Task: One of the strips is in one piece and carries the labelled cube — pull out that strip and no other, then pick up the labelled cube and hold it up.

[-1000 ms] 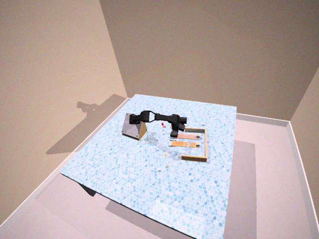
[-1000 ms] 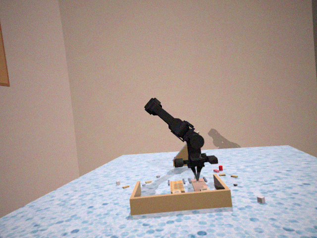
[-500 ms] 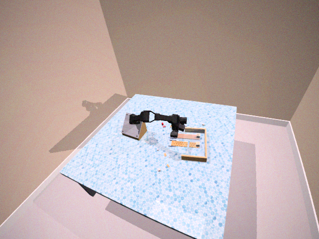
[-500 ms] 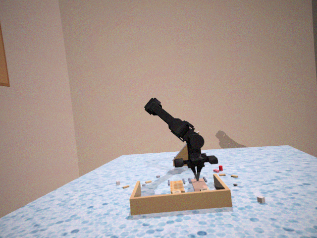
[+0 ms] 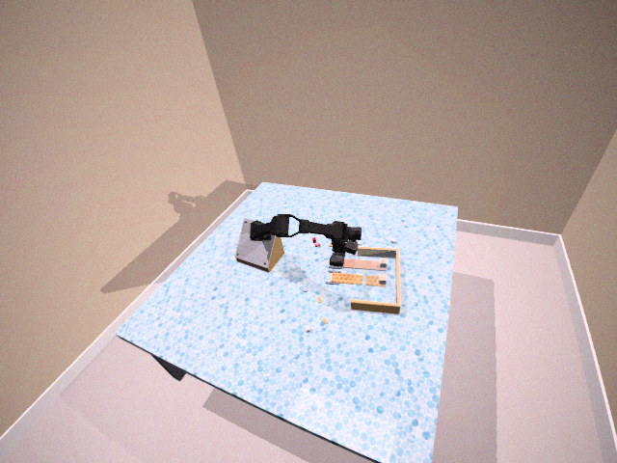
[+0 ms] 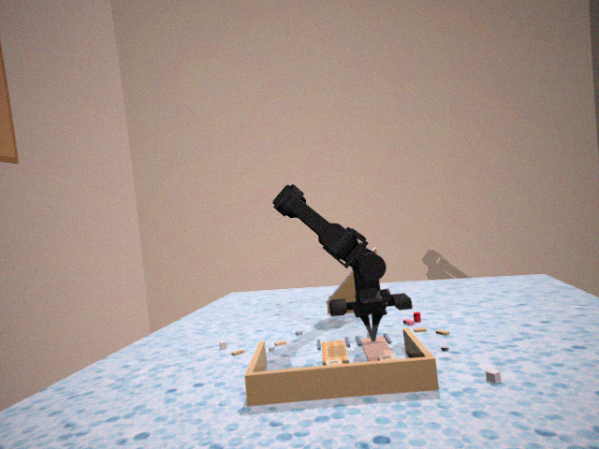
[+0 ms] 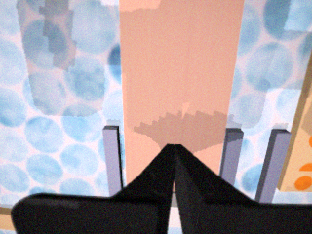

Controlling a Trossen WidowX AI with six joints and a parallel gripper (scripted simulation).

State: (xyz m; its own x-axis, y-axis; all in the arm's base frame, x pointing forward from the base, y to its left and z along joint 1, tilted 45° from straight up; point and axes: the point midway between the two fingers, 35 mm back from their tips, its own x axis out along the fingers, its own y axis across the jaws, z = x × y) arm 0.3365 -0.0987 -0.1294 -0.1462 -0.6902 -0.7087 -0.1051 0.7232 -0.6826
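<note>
Right now the pink strip is 9 cm ahead of my gripper tip and 1 cm to the left of it.
</note>
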